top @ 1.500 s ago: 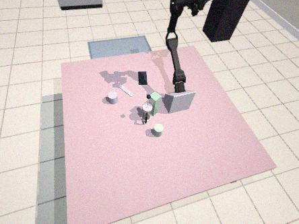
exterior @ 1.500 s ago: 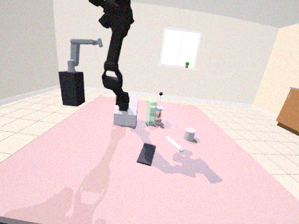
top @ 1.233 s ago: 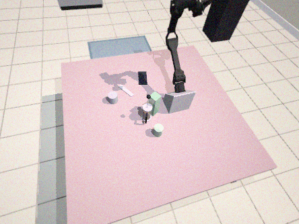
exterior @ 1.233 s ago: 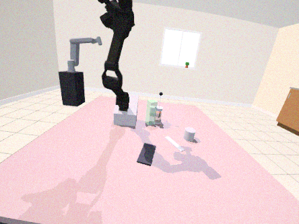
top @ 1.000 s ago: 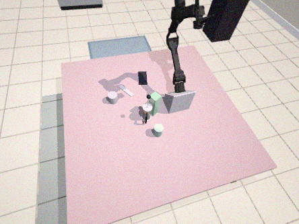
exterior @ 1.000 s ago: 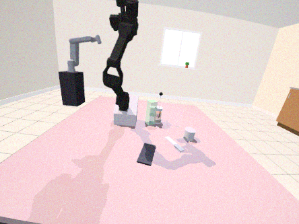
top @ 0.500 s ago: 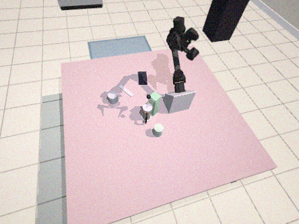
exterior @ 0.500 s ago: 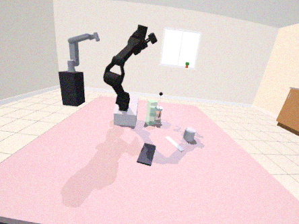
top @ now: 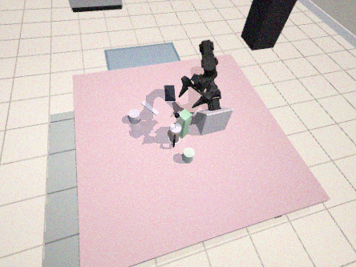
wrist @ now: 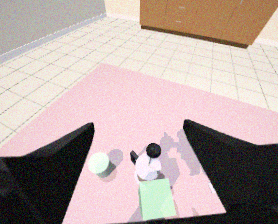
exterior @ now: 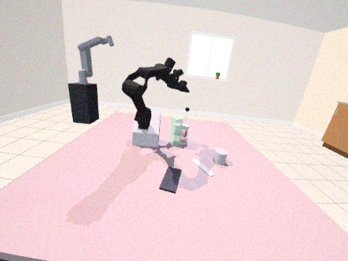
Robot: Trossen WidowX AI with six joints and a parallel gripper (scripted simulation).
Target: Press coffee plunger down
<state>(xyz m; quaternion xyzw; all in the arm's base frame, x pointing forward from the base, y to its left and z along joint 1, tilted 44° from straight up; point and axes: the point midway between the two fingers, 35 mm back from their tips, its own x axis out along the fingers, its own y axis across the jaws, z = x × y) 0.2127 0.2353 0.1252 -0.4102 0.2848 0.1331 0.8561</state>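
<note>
Now: gripper tip 240 mm above the coffee press, 30 mm short of it and 10 mm to the left of it. Round my gripper tip: pale green box (270 mm below, 60 mm to the right, 30 mm behind).
</note>
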